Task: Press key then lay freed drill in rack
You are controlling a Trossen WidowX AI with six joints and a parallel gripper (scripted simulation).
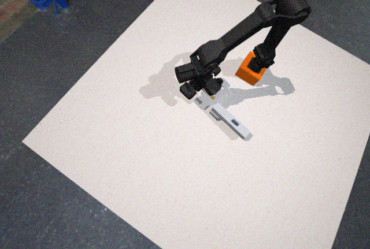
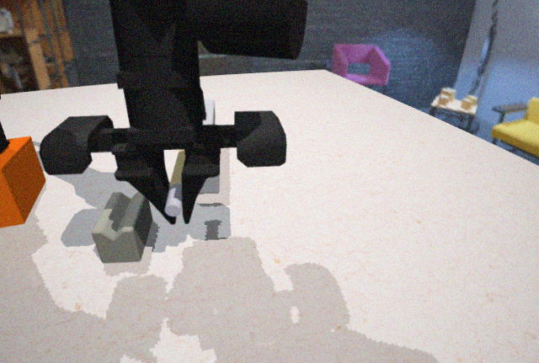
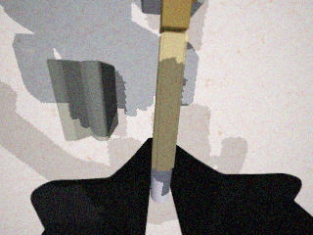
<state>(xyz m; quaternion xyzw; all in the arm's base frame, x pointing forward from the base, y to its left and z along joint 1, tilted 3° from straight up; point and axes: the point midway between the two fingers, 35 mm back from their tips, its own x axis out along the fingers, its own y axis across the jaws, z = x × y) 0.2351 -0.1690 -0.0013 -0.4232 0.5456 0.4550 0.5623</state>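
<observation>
Right now my gripper tip is 1 cm short of the drill, 4 cm to the right of it and 4 cm below it. From my gripper tip the other things lie so: grey v-notched rack: 6 cm behind, 5 cm to the left, 3 cm below; then dark key: 6 cm ahead, 22 cm to the left.
</observation>
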